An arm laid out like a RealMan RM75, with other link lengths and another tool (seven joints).
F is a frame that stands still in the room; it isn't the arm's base.
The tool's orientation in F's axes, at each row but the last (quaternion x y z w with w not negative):
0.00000, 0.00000, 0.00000, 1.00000
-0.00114, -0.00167, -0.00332, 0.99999
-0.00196, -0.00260, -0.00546, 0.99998
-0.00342, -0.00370, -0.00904, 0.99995
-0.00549, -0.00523, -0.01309, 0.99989
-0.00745, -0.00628, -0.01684, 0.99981
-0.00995, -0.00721, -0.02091, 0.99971
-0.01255, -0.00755, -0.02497, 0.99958
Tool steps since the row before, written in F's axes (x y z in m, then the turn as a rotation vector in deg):
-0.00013, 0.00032, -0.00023, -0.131, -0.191, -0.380
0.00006, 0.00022, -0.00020, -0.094, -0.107, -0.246
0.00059, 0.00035, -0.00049, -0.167, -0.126, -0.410
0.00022, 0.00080, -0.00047, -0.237, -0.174, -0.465
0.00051, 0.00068, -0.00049, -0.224, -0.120, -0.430
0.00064, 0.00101, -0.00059, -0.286, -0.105, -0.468
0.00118, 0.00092, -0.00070, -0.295, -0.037, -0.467
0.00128, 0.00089, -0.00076, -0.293, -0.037, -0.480
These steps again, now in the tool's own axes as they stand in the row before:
-0.00013, 0.00032, -0.00023, -0.131, -0.191, -0.380
0.00006, 0.00022, -0.00020, -0.094, -0.107, -0.246
0.00058, 0.00036, -0.00049, -0.168, -0.126, -0.410
0.00020, 0.00081, -0.00047, -0.237, -0.175, -0.464
0.00049, 0.00070, -0.00049, -0.225, -0.121, -0.429
0.00060, 0.00104, -0.00058, -0.288, -0.108, -0.466
0.00113, 0.00098, -0.00070, -0.300, -0.040, -0.463
0.00122, 0.00097, -0.00076, -0.298, -0.040, -0.476

